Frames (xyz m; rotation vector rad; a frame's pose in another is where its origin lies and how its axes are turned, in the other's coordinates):
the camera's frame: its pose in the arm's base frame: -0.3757 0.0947 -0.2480 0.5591 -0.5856 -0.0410
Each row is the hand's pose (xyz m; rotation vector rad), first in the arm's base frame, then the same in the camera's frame.
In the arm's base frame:
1: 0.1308 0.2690 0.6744 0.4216 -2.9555 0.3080
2: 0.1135 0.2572 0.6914 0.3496 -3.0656 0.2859
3: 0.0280 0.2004 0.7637 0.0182 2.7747 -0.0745
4: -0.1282 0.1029 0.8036 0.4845 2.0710 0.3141
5: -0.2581 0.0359 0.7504 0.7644 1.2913 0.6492
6: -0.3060 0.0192 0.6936 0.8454 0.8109 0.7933
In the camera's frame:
1: 0.8634 0.5600 0.2805 0.4046 -2.1756 0.8239
2: 0.8599 0.5607 0.3072 0.3761 -2.2896 0.8422
3: 0.8363 0.5594 0.4305 0.2076 -2.7854 0.8514
4: 0.7447 0.5153 0.5891 0.1976 2.5986 -0.4344
5: 0.6216 0.4464 0.6546 0.4693 1.9157 0.0615
6: 0.5555 0.4088 0.6492 0.5511 1.4881 0.3088

